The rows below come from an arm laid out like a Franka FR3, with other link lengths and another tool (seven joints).
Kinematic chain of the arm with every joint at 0, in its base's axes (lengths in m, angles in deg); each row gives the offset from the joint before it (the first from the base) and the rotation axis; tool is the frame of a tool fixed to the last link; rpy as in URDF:
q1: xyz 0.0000 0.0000 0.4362 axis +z
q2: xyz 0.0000 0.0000 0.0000 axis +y
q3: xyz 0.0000 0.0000 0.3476 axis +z
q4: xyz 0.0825 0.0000 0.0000 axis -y
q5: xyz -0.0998 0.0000 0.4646 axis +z
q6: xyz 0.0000 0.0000 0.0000 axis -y
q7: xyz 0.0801 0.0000 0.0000 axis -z
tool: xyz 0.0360 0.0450 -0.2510 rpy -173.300 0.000 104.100
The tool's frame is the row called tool.
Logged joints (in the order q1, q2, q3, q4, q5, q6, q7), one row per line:
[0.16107, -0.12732, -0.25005, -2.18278, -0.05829, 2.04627, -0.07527]
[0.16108, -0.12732, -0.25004, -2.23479, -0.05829, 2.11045, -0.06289]
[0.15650, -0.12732, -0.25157, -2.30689, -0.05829, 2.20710, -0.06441]
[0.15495, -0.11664, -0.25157, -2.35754, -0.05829, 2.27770, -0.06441]
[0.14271, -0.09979, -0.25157, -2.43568, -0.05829, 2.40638, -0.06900]
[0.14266, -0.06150, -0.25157, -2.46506, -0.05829, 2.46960, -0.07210]
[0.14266, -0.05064, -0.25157, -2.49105, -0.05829, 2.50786, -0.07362]
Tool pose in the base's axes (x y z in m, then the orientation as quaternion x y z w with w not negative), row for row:
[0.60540, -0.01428, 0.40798, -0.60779, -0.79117, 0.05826, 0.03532]
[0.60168, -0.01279, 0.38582, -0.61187, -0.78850, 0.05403, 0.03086]
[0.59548, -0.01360, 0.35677, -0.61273, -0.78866, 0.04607, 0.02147]
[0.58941, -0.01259, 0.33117, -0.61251, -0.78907, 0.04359, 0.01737]
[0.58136, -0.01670, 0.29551, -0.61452, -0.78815, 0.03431, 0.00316]
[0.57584, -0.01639, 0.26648, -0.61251, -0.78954, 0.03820, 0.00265]
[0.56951, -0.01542, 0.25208, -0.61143, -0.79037, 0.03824, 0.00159]
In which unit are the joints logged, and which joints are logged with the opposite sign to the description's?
The joints are logged in radians. Opposite sign: none.
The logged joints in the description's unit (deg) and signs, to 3 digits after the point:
[9.229, -7.295, -14.327, -125.064, -3.340, 117.243, -4.313]
[9.229, -7.295, -14.326, -128.044, -3.340, 120.920, -3.603]
[8.967, -7.295, -14.414, -132.175, -3.340, 126.458, -3.690]
[8.878, -6.683, -14.414, -135.077, -3.340, 130.503, -3.690]
[8.177, -5.718, -14.414, -139.554, -3.340, 137.875, -3.953]
[8.174, -3.524, -14.414, -141.238, -3.340, 141.498, -4.131]
[8.174, -2.901, -14.414, -142.727, -3.340, 143.690, -4.218]

